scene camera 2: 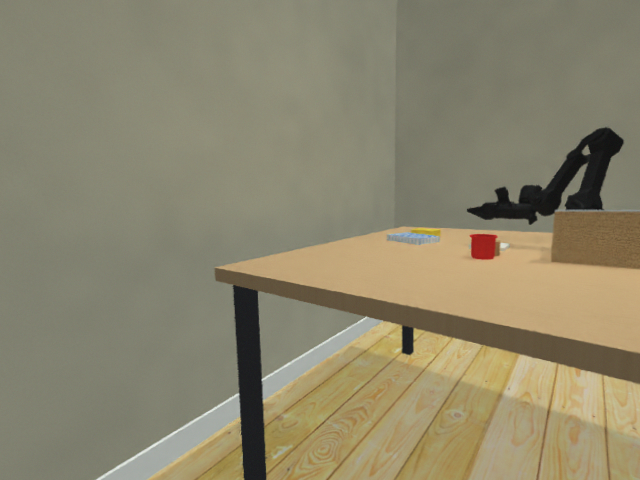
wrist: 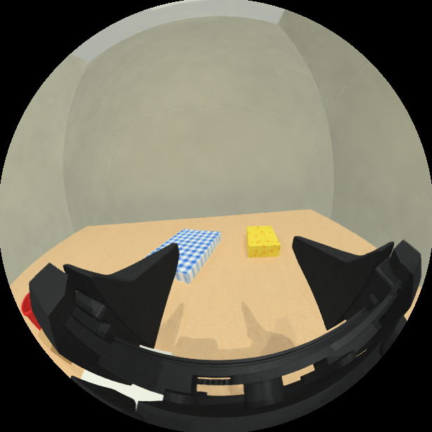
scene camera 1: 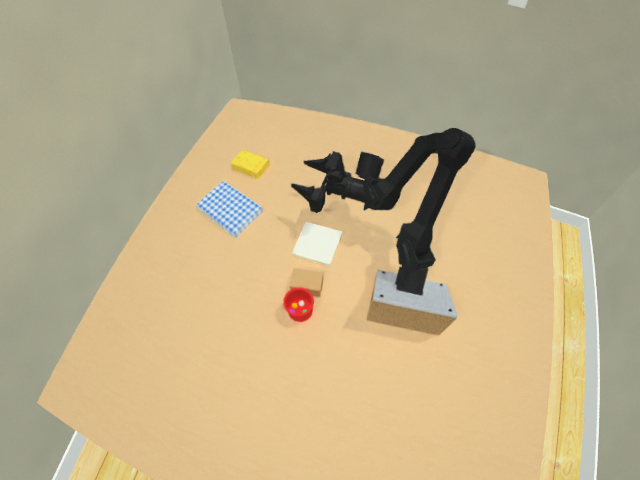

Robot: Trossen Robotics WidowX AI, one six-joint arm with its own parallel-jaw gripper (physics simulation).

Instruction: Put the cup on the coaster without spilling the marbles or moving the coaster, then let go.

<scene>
The pictures show: the gripper, a red cup and a white square coaster.
The gripper also shows in scene camera 2 and in the wrist view.
</scene>
